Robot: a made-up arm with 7 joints.
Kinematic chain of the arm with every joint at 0, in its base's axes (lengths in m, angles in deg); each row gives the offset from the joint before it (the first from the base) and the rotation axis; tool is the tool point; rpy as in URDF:
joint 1: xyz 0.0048 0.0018 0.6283 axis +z
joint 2: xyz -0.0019 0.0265 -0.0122 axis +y
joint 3: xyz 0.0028 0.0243 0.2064 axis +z
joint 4: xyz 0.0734 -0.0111 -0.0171 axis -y
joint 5: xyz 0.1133 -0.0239 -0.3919 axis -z
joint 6: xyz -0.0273 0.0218 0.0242 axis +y
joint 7: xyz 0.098 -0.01 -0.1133 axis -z
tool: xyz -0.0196 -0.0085 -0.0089 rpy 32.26 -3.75 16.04
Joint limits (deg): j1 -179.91..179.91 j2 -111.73..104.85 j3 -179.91..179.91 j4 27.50..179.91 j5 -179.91..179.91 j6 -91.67..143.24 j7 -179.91..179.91
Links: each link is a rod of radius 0.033 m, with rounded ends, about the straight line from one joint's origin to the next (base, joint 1, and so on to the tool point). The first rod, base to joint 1, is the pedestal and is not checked.
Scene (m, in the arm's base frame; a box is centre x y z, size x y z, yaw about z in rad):
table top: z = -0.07
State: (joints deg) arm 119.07 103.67 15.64 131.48 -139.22 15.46 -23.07
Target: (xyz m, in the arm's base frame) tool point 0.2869 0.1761 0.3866
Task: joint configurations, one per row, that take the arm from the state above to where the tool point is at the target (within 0.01 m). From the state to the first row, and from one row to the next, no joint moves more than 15 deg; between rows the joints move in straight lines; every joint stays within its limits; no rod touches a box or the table.
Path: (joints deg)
1: 121.77 103.73 0.87 117.49 -144.04 5.16 -23.38
2: 124.48 103.79 -13.91 103.50 -148.85 -5.13 -23.70
3: 127.18 103.85 -28.68 89.51 -153.67 -15.43 -24.01
4: 129.89 103.91 -43.45 75.52 -158.49 -25.72 -24.33
5: 132.59 103.97 -58.23 61.53 -163.30 -36.02 -24.64

